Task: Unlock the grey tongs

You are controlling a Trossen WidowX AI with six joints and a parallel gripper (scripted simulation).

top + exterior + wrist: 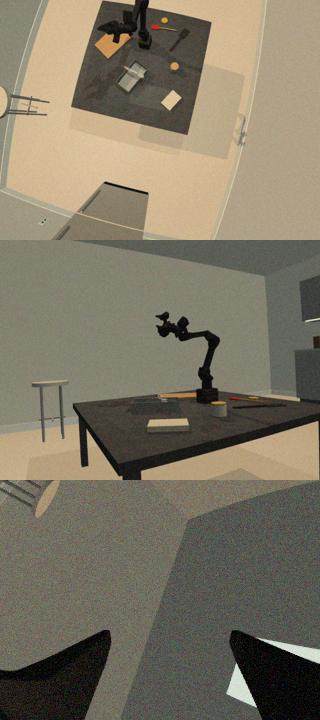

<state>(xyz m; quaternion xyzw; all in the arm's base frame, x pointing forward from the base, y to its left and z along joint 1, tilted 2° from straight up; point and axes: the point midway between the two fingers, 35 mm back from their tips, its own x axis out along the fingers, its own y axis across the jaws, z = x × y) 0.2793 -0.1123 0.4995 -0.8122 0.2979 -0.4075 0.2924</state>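
Right now the roasting tin is 80 mm ahead of my gripper tip, 110 mm to the left of it and 570 mm below it. From my gripper tip the other things lie so: wood-lidded pot (130 mm behind, 500 mm to the left, 570 mm below); wooden board (260 mm behind, 220 mm to the right, 590 mm below); red spatula (540 mm behind, 250 mm to the left, 590 mm below).
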